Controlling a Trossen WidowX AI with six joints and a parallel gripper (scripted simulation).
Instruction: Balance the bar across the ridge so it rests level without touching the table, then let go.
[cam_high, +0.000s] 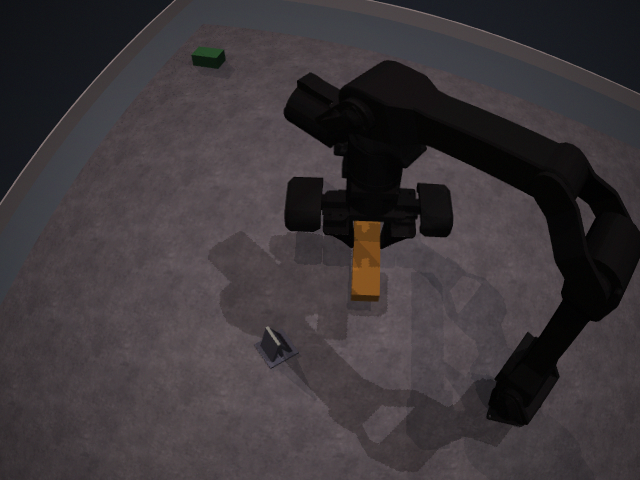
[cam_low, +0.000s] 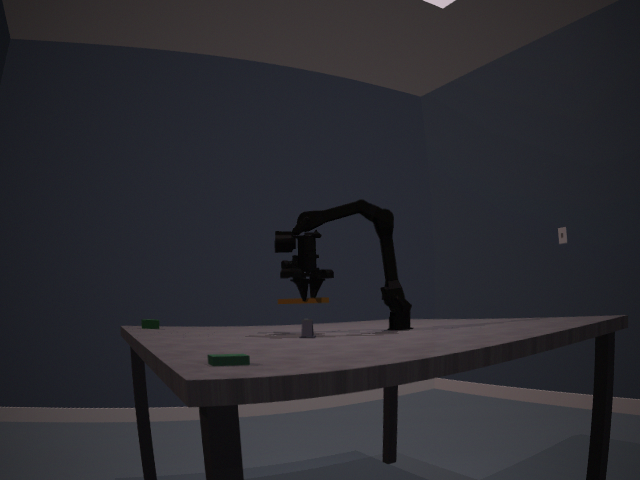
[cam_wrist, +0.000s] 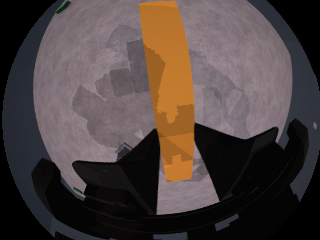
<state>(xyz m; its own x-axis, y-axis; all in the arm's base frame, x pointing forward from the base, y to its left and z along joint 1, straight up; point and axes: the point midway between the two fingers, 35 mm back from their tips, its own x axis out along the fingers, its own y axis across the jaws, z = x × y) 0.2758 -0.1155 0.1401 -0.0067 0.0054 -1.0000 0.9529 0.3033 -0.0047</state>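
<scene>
The orange bar lies 30 mm to the right of my gripper tip and 10 mm ahead of it. Also, from my gripper tip: flat green block 620 mm to the left, 460 mm ahead, 100 mm below.
</scene>
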